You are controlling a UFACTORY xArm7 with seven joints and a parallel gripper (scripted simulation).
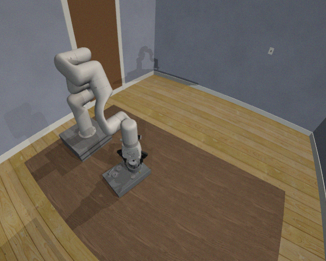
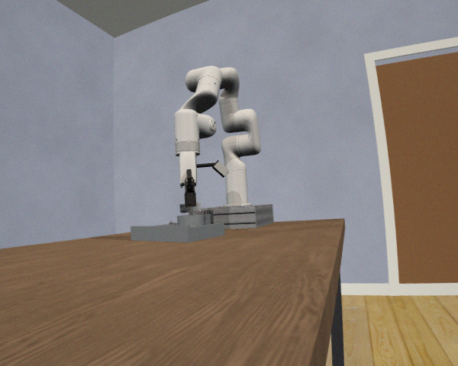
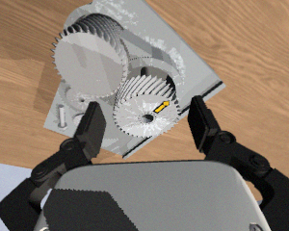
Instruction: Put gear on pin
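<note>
The gear is 10 mm below my hand. Round my hand: short peg 90 mm behind, 120 mm to the right, 60 mm below.
</note>
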